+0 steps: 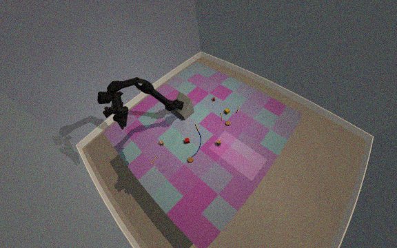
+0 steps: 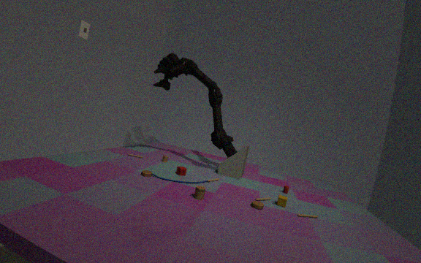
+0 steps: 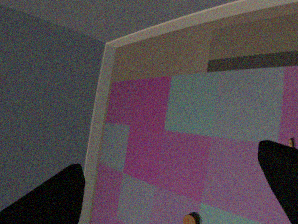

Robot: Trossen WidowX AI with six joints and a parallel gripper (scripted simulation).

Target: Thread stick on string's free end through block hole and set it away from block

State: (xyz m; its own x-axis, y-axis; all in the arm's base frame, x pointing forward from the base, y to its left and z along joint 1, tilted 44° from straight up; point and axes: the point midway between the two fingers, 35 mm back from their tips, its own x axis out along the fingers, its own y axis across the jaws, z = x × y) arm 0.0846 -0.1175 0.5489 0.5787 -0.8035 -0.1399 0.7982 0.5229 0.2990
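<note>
Now: the red block 390 mm below my gripper tip, 270 mm to the left of it and 170 mm ahead of it. The rest, counted from my gripper tip: yellow cube (680 mm to the left, 390 mm below, 280 mm ahead).
</note>
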